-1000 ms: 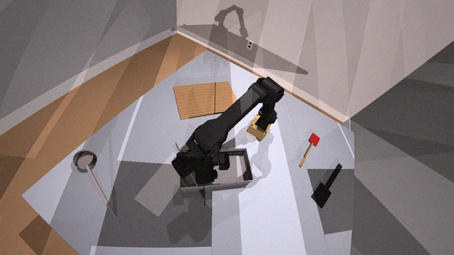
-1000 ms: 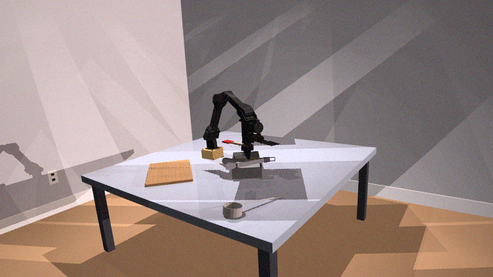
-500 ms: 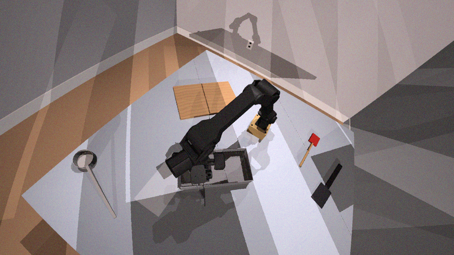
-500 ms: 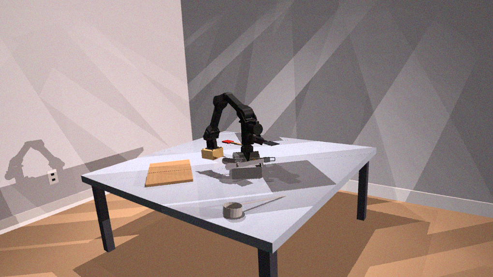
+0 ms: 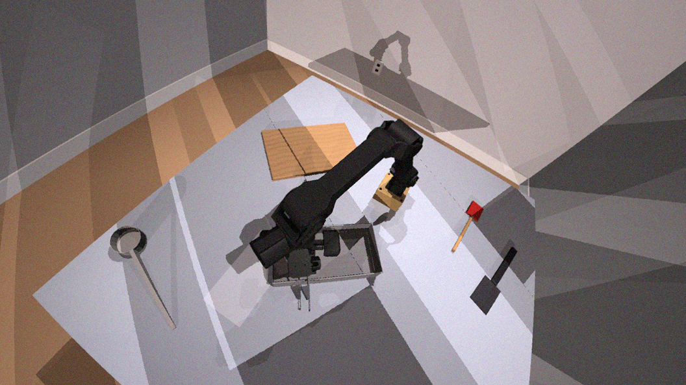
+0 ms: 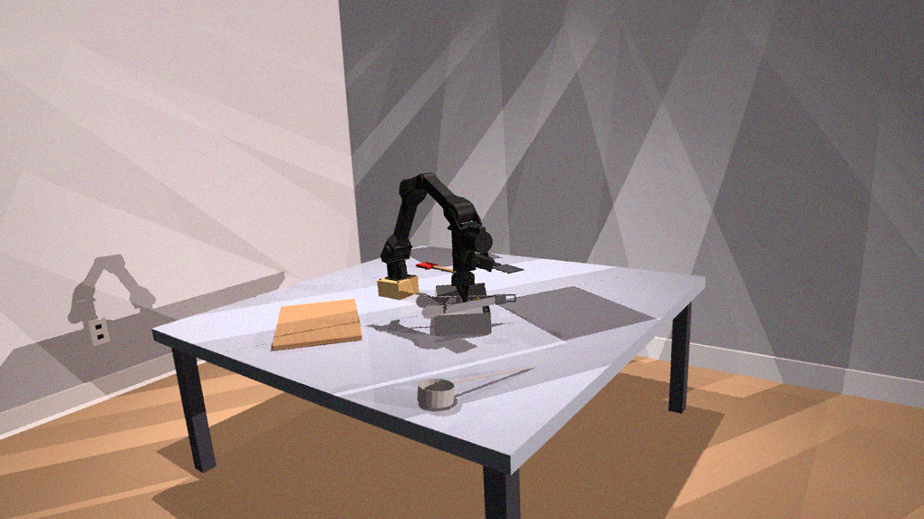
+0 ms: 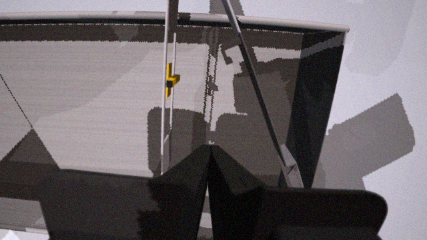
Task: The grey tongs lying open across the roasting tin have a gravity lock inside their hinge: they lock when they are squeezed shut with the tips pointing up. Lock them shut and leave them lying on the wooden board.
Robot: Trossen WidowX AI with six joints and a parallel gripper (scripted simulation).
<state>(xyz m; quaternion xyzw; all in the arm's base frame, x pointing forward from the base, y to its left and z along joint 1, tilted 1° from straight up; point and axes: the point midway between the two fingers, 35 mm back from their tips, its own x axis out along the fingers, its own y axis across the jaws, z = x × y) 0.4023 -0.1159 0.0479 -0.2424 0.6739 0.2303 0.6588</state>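
Right now the yellow piece is 10 mm ahead of my gripper tip and 40 mm to the left of it. The rest, counted from my gripper tip: wooden board (380 mm behind, 230 mm to the right, 60 mm below); then black spatula (350 mm behind, 600 mm to the left, 70 mm below); then roasting tin (60 mm behind, 50 mm to the left, 40 mm below).
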